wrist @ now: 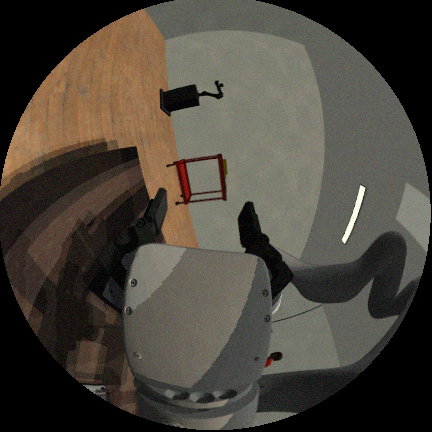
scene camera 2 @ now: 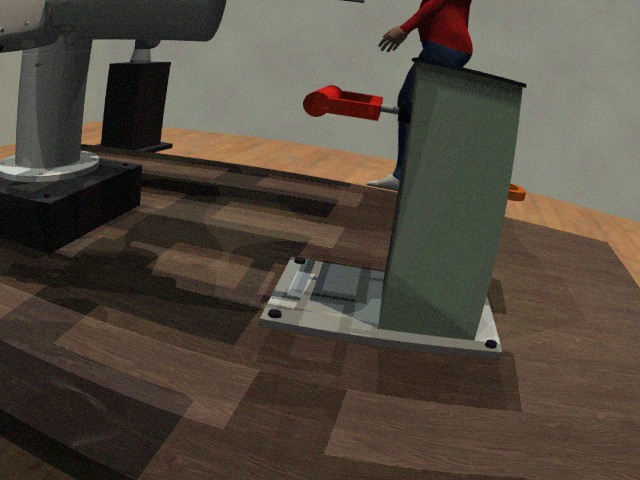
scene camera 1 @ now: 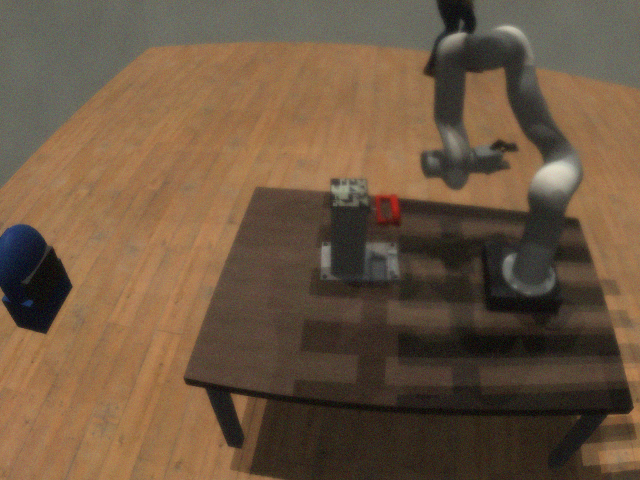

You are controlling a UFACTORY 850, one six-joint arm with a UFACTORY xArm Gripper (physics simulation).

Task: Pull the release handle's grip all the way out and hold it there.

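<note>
The release handle is a red frame with a thick round grip (scene camera 1: 395, 209) (scene camera 2: 316, 102). It stands out from the upper side of a tall grey-green post (scene camera 1: 348, 240) (scene camera 2: 449, 206), with a short stretch of grey rod (scene camera 2: 388, 109) showing between them. The post stands on a light metal base plate (scene camera 1: 325, 266) (scene camera 2: 294, 315). My gripper (scene camera 1: 509, 156) (wrist: 204, 203) is open and empty. In scene camera 1 it is raised to the right of the handle, well apart from it, its fingers pointing right, away from the handle. The handle does not show in the wrist view.
The post and my arm's black base (scene camera 1: 522, 302) (scene camera 2: 67, 217) stand on a dark wooden table (scene camera 1: 248, 330) (scene camera 2: 413, 428). A person in red (scene camera 2: 447, 31) is behind the post. A red cart (wrist: 184, 181) and a black pedestal (wrist: 181, 99) (scene camera 2: 135, 105) stand beyond the table.
</note>
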